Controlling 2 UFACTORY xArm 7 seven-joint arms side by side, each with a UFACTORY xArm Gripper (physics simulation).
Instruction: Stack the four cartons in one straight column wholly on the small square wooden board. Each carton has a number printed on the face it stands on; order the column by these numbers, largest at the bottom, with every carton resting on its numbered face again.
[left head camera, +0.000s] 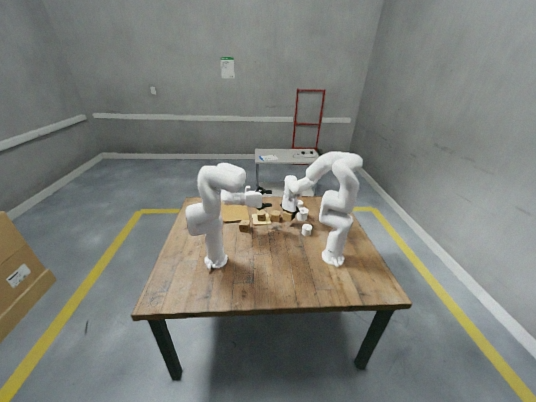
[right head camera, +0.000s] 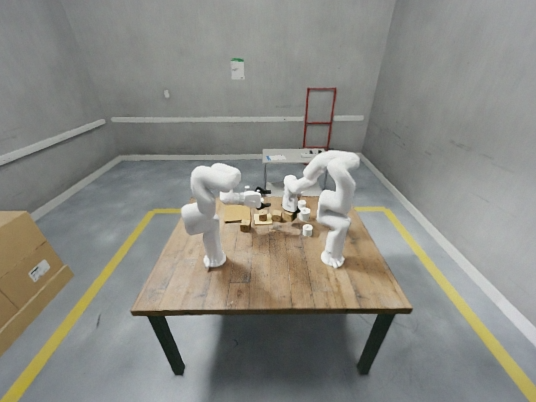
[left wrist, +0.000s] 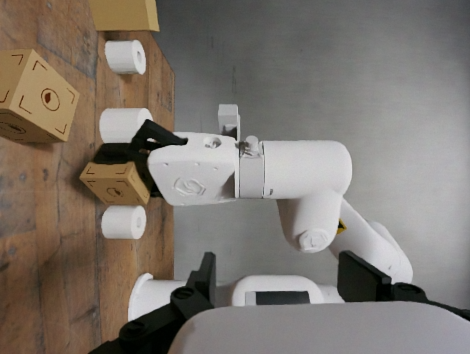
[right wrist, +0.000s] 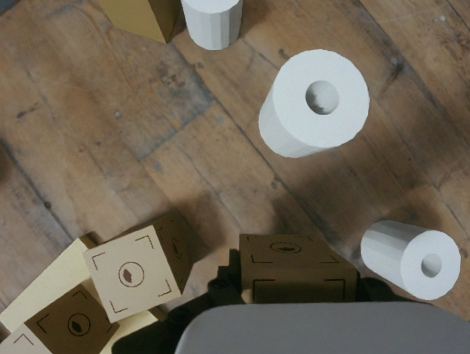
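Observation:
My right gripper is shut on a tan carton, holding it above the table near the paper rolls. My left gripper is open and empty, turned sideways above the area behind the square board. The wooden board bears one carton. Another carton stands close to the board's right. A fourth carton stands front left of the board. Printed numbers are hidden.
Three white rolls stand at the right: a front roll, a middle roll and a back roll. A flat tan panel lies behind left. A mustard block stands beyond one roll.

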